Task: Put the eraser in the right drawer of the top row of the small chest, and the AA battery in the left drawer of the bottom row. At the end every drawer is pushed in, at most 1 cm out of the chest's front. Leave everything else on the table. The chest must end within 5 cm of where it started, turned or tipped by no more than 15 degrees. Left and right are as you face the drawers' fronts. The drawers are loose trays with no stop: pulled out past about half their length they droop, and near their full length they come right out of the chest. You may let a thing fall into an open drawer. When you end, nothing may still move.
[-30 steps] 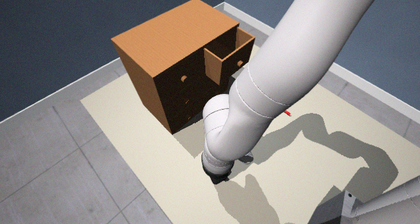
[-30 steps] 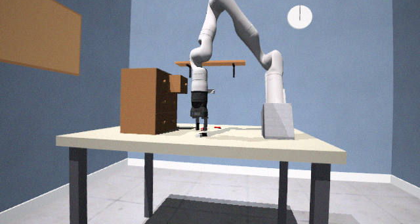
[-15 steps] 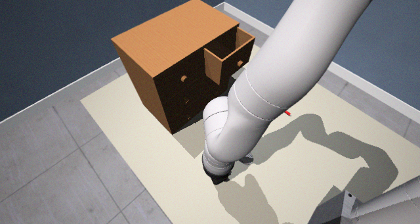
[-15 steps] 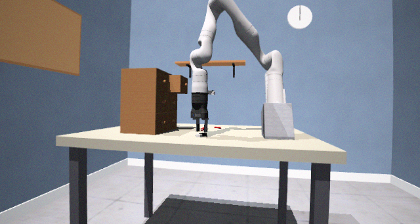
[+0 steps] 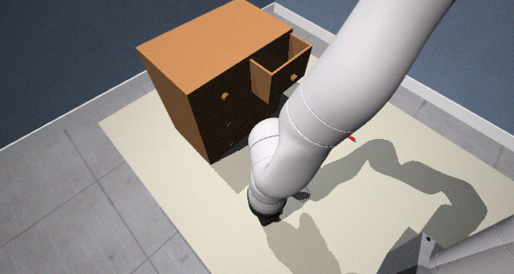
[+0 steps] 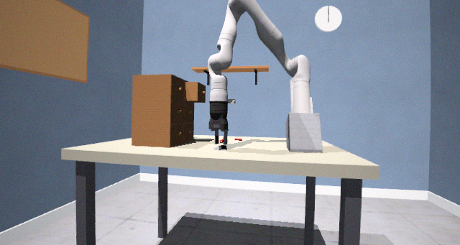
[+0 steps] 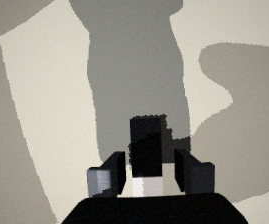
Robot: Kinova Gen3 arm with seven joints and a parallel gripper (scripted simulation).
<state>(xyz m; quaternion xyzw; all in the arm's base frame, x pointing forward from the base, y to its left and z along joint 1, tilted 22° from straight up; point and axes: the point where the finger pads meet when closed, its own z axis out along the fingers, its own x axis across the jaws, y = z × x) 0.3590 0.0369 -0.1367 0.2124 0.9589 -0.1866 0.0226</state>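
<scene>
My hand is 30 mm above the black-and-white eraser.
</scene>
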